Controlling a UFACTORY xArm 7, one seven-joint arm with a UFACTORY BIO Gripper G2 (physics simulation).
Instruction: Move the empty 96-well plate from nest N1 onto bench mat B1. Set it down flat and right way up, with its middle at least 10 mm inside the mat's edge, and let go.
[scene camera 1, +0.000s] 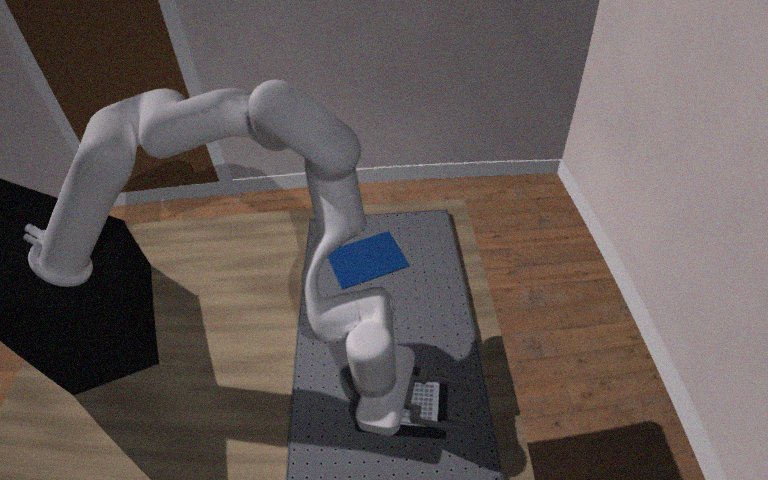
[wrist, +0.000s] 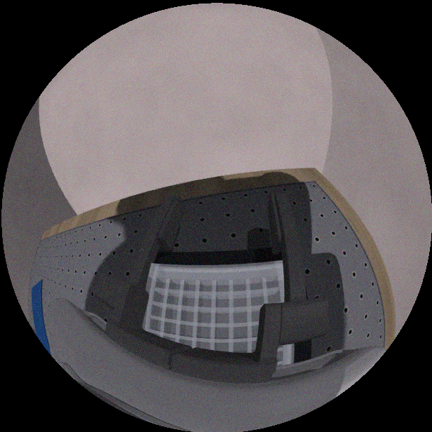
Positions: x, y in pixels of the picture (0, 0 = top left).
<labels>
My gripper shows in scene camera 1 and in the wrist view. A 96-well plate shows in scene camera 1 (426, 395) and in the wrist view (216, 306). The same spot on my gripper: (wrist: 297, 319) is (scene camera 1: 416, 410). The same spot on a black nest N1: (wrist: 258, 254) is (scene camera 1: 443, 419).
</labels>
